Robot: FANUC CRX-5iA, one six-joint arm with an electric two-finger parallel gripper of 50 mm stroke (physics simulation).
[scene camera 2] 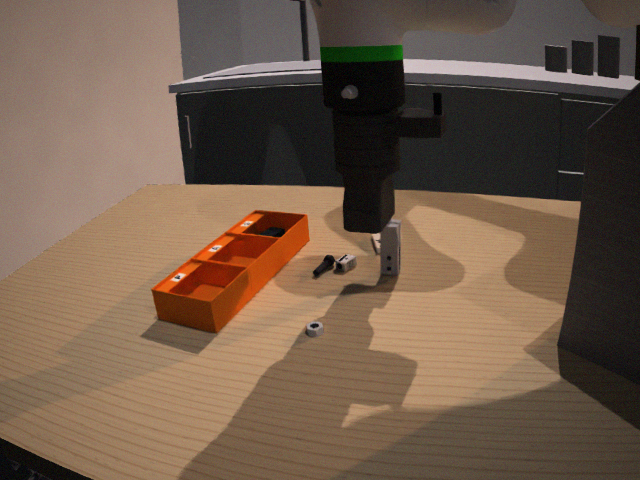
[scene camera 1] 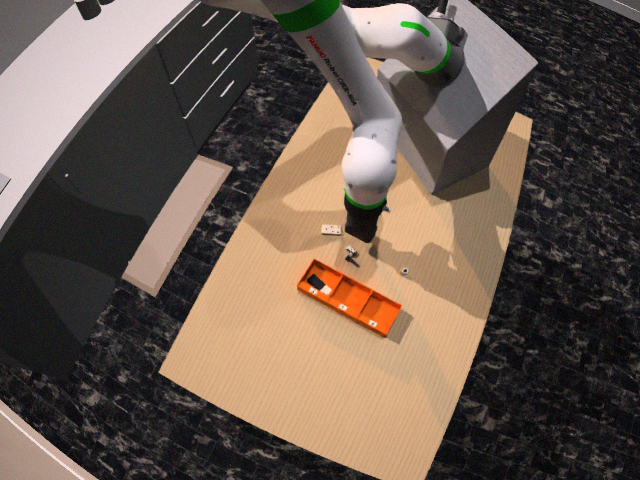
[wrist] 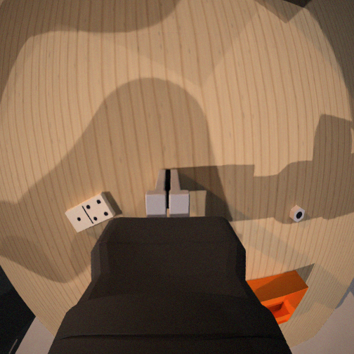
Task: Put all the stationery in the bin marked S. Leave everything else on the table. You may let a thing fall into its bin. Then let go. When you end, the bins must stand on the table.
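Places are measured from the arm's base along level axes (x ahead, y left, z up), in millimetres.
Where they show: gripper, fingertip midpoint: [scene camera 2: 390,272] [scene camera 1: 363,234]; arm's base at its link origin: [scene camera 1: 438,60].
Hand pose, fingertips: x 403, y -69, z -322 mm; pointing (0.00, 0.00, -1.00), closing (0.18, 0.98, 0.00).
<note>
Things, the pixels of their top centre, and the offset from my fingertips.
- pencil sharpener at its top centre: [scene camera 2: 345,258] [scene camera 1: 350,249] dz +9, dx +59, dy -16 mm
- black screw at its top centre: [scene camera 2: 322,260] [scene camera 1: 352,259] dz +11, dx +85, dy -4 mm
- orange three-compartment bin tray at its top centre: [scene camera 2: 236,248] [scene camera 1: 349,295] dz +37, dx +188, dy +23 mm
- black-and-white eraser-like block at its top centre: [scene camera 2: 263,236] [scene camera 1: 319,284] dz +18, dx +179, dy -58 mm
- white domino at its top centre: [scene camera 2: 383,239] [scene camera 1: 331,229] dz +5, dx +17, dy -85 mm
- grey hex nut at its top centre: [scene camera 2: 314,325] [scene camera 1: 405,270] dz +7, dx +66, dy +137 mm
My gripper [scene camera 2: 390,269] [wrist: 167,180] is shut and empty, its fingertips low over the table. In scene camera 2 it stands a little right of the pencil sharpener [scene camera 1: 351,251] [scene camera 2: 345,262], a small grey block with a dark blade, apart from it. The sharpener lies close beside a black screw [scene camera 1: 353,261] [scene camera 2: 324,265]; neither shows in the wrist view. The orange three-compartment bin tray [scene camera 1: 342,313] [scene camera 2: 263,278] [wrist: 280,286] stands upright on the table. A black-and-white eraser-like block [scene camera 1: 315,282] [scene camera 2: 272,231] lies in an end compartment; its label is too small to read surely.
A white domino [scene camera 1: 331,229] [scene camera 2: 376,243] [wrist: 90,212] lies near the gripper, partly hidden behind the finger in scene camera 2. A grey hex nut [scene camera 1: 404,270] [scene camera 2: 314,328] [wrist: 297,214] lies on the other side. The robot's grey pedestal [scene camera 1: 439,124] stands at the table's back.
</note>
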